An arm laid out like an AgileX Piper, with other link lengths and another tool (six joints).
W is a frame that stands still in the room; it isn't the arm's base.
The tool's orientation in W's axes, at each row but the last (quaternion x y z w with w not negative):
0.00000 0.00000 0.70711 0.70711
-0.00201 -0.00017 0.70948 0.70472
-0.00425 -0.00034 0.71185 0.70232
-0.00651 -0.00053 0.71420 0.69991
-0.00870 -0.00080 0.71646 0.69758
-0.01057 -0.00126 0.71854 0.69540
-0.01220 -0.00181 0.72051 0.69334
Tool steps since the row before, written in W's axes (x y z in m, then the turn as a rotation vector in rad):
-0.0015 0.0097 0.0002 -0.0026 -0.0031 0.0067
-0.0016 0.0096 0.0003 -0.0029 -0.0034 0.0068
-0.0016 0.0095 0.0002 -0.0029 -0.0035 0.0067
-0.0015 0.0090 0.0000 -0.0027 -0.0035 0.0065
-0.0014 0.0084 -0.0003 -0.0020 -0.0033 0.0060
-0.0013 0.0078 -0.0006 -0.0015 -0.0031 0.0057
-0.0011 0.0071 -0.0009 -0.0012 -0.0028 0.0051
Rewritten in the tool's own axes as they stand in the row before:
0.0097 0.0015 0.0002 -0.0031 0.0026 0.0067
0.0096 0.0015 0.0003 -0.0034 0.0029 0.0068
0.0095 0.0015 0.0003 -0.0035 0.0029 0.0067
0.0090 0.0013 0.0001 -0.0035 0.0027 0.0065
0.0084 0.0012 -0.0002 -0.0033 0.0020 0.0060
0.0078 0.0011 -0.0005 -0.0031 0.0015 0.0057
0.0071 0.0008 -0.0008 -0.0028 0.0012 0.0051

